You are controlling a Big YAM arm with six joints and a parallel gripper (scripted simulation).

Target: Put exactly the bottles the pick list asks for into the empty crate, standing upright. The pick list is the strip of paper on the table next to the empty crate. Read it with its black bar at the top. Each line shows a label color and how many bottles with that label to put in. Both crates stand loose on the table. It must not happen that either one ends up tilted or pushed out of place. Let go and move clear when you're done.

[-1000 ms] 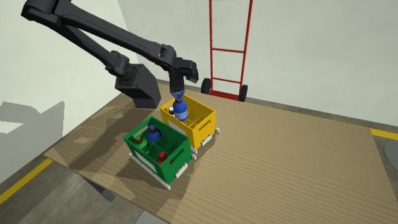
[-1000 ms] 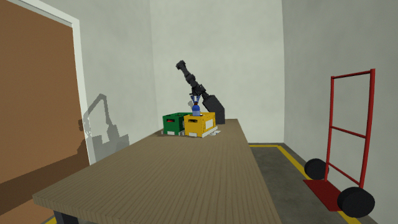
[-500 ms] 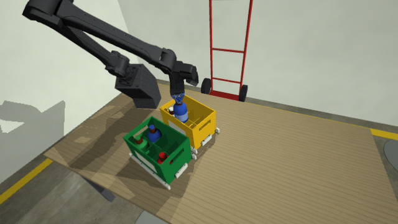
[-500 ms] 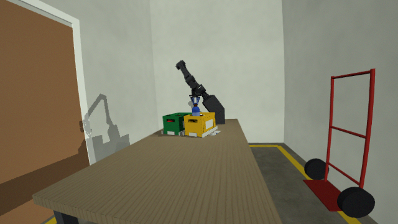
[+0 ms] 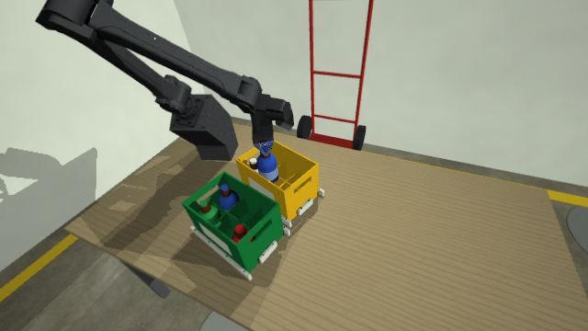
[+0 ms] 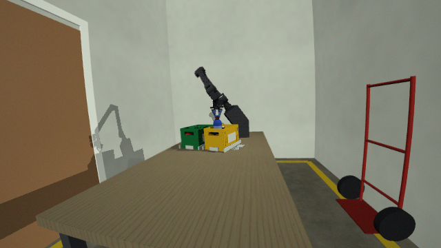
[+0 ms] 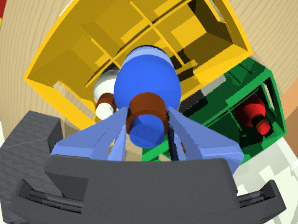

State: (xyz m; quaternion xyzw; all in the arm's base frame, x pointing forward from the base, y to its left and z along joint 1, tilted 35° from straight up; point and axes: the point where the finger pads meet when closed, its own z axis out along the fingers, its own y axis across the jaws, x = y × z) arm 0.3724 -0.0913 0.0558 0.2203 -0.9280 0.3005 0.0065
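The yellow crate is 170 mm below my hand, 40 mm to the left of it and 20 mm ahead of it. Also, from my hand: white-labelled bottle: 170 mm below, 80 mm behind, 40 mm to the left; then green crate: 190 mm to the right, 170 mm below, 60 mm behind; then pick list: 250 mm below, 170 mm to the left, 60 mm ahead.
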